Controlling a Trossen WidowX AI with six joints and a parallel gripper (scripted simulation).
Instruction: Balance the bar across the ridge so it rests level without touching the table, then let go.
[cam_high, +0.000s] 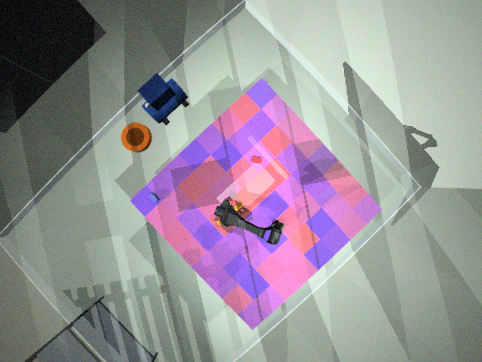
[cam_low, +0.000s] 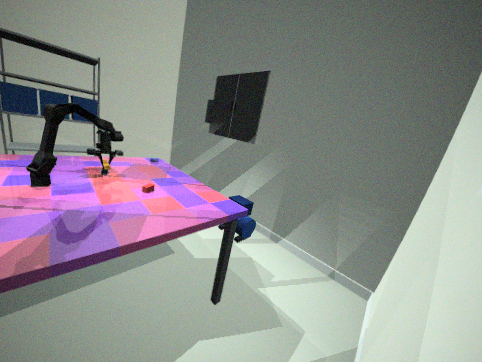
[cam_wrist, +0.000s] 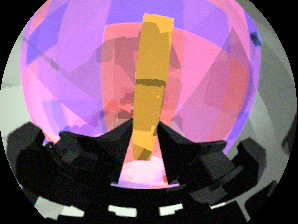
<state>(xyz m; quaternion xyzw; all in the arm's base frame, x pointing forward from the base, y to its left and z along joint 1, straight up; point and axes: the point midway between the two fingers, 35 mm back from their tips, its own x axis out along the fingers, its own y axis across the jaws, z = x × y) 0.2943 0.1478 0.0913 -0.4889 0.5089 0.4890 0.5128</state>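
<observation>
My gripper tip is 3 cm to the right of the yellow bar. Also, from my gripper tip: blue block 45 cm ahead, 35 cm to the left, 4 cm below.
</observation>
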